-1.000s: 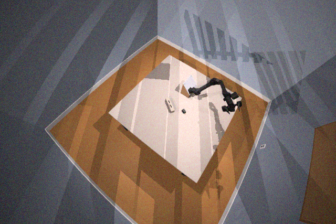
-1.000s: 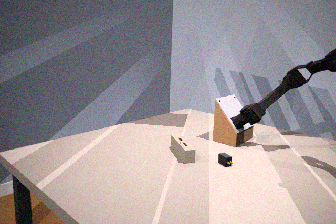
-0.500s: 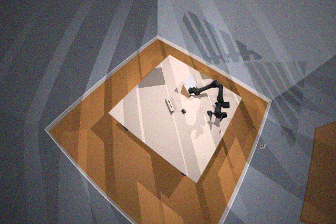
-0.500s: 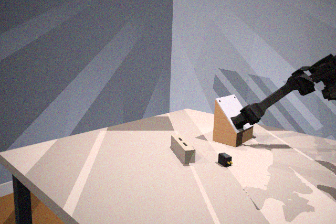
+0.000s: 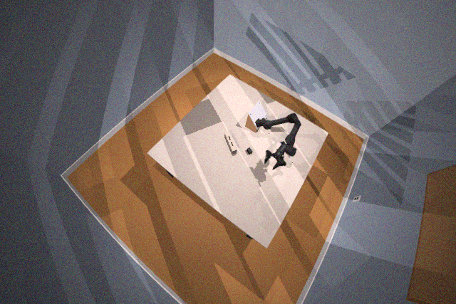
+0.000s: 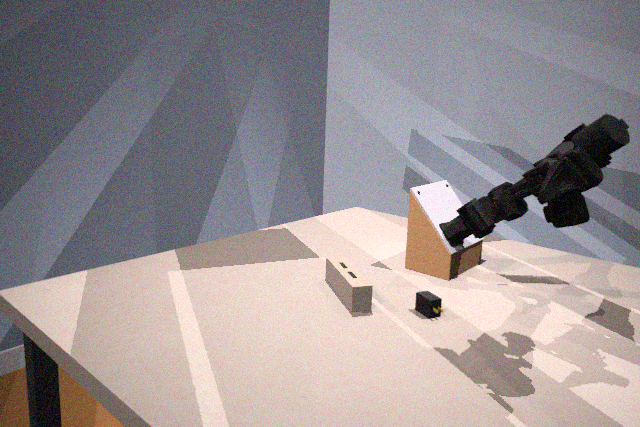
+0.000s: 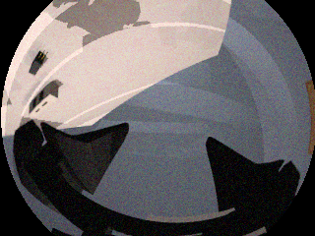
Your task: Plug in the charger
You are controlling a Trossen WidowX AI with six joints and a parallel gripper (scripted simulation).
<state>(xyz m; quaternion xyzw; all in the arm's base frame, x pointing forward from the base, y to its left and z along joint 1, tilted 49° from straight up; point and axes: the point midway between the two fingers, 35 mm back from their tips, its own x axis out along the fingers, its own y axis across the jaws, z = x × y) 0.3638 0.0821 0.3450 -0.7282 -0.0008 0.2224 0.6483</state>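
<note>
The charger is 13 cm behind my gripper tip, 20 cm to the right of it and 26 cm below it.
</note>
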